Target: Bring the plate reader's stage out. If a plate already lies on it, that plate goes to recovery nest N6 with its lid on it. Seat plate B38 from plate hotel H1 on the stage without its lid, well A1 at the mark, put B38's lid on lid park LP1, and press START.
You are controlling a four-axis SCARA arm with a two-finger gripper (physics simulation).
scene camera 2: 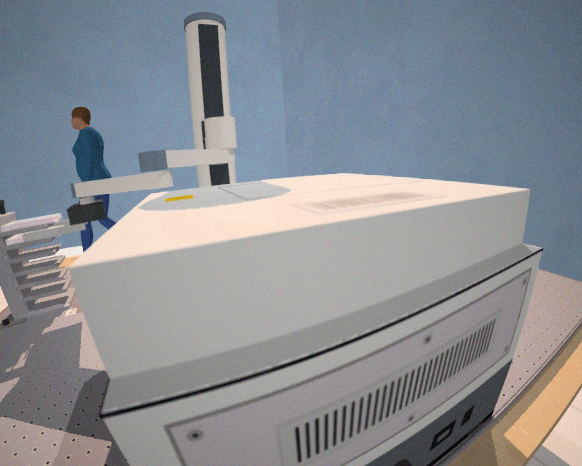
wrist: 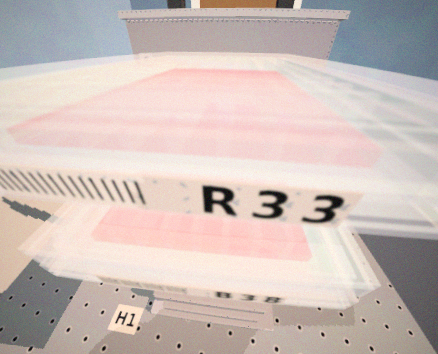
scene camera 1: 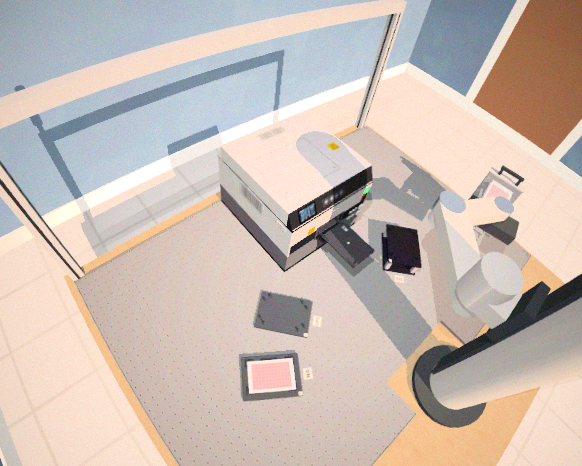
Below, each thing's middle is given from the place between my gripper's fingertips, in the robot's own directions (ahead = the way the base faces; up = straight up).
I see the H1 label (wrist: 126, 318) 8 cm ahead of my hand, 8 cm to the left of it and 20 cm below it. Also, from my hand: dark stage (scene camera 1: 357, 250): 24 cm ahead, 55 cm to the left, 8 cm below.
